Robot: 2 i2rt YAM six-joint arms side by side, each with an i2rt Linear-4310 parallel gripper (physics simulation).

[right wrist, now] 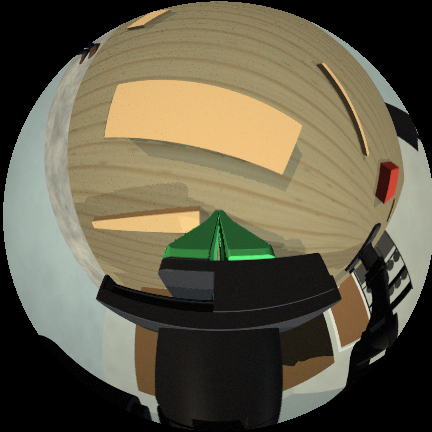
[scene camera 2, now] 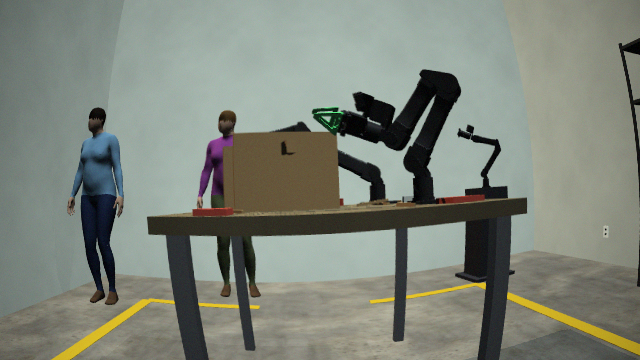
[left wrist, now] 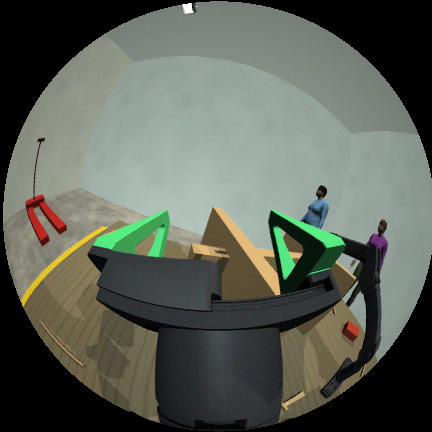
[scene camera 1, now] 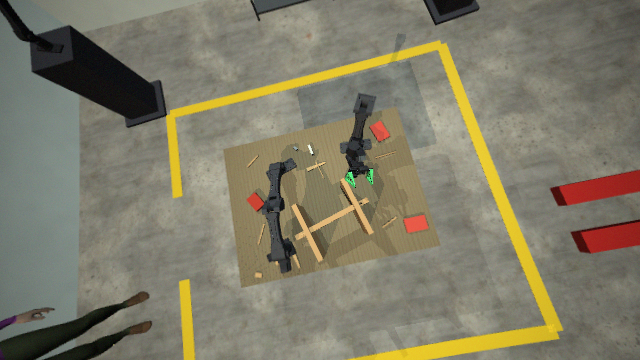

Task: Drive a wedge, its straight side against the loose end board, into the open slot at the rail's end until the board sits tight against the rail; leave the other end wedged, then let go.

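Frame: origin at the left arm's base, x ahead, y left, z up, level; centimetres.
Seen in the pictures: left gripper, between the fingertips: (scene camera 2: 312, 113) (left wrist: 218, 215) (scene camera 1: 363, 186); right gripper, between the fingertips: (right wrist: 218, 215) (scene camera 1: 290, 245); left arm's base, origin of its link: (scene camera 2: 423, 203); right arm's base, origin of its link: (right wrist: 362, 247) (scene camera 1: 281, 169).
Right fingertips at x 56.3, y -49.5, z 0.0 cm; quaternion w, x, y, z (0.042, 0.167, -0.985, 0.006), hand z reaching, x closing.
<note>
Offsets run from my right fingertips to a thing's top centre. "pt": to the spot under its first point.
In scene camera 1, the rail @(dz +20.7, dx -12.0, dy +28.4 cm) (scene camera 1: 330, 221) joins two upright end boards, one at the left (scene camera 1: 315, 247) and one at the right (scene camera 1: 366, 222). The rail's notched right end @(pt dz +19.6, dx -19.5, dy +47.1 cm) (left wrist: 202, 251) sticks out past the near board @(dz +22.9, dx -17.0, dy +42.0 cm) (left wrist: 240, 280) in the left wrist view. I cannot tell whether a wedge sits there. A loose wedge @(dz +0.8, dx +7.7, dy +2.2 cm) (scene camera 1: 296, 261) (right wrist: 150, 221) lies on the table outside the left board. My right gripper (right wrist: 218, 215) is shut and empty, beside the wedge's thick end; its arm hides it in scene camera 1. My left gripper (scene camera 1: 362, 185) (left wrist: 218, 215) is open and empty near the right board's back end.
A wide wooden block @(dz +2.5, dx +4.0, dy -7.6 cm) (right wrist: 200, 120) lies beyond the wedge, with a small block @(dz +0.8, dx +14.6, dy -20.8 cm) (right wrist: 150, 19) (scene camera 1: 258, 275) farther off. Red blocks @(dz +3.0, dx -29.4, dy -18.7 cm) (scene camera 1: 255, 201) @(dz +1.5, dx -63.3, dy +66.1 cm) (scene camera 1: 380, 131) @(dz +1.5, dx -3.0, dy +76.0 cm) (scene camera 1: 416, 223) and thin sticks @(dz +0.9, dx -9.0, dy -17.3 cm) (scene camera 1: 261, 234) @(dz +0.8, dx -5.8, dy +61.5 cm) (scene camera 1: 389, 222) lie around the table. A wooden cross piece @(dz +0.8, dx -47.3, dy +22.3 cm) (scene camera 1: 316, 166) lies between the arm bases.
</note>
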